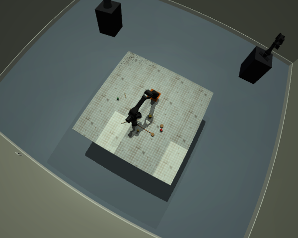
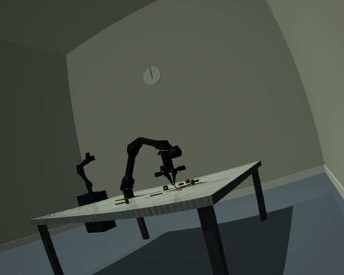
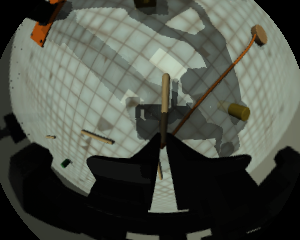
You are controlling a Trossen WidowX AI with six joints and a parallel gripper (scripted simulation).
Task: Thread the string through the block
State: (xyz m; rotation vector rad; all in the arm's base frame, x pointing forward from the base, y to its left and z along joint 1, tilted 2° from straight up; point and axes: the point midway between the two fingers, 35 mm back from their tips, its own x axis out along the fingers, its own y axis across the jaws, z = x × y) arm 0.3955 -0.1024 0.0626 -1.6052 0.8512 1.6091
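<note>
Right now the yellow wooden block is 15 cm to the left of my gripper tip, 13 cm behind it and 2 cm below it. From my gripper tip the other things lie so: red cube (33 cm to the left, 2 cm below, 2 cm behind); then round wooden disc (32 cm to the left, 7 cm behind, 3 cm below); then round wooden button (26 cm to the left, 6 cm ahead, 3 cm below).
</note>
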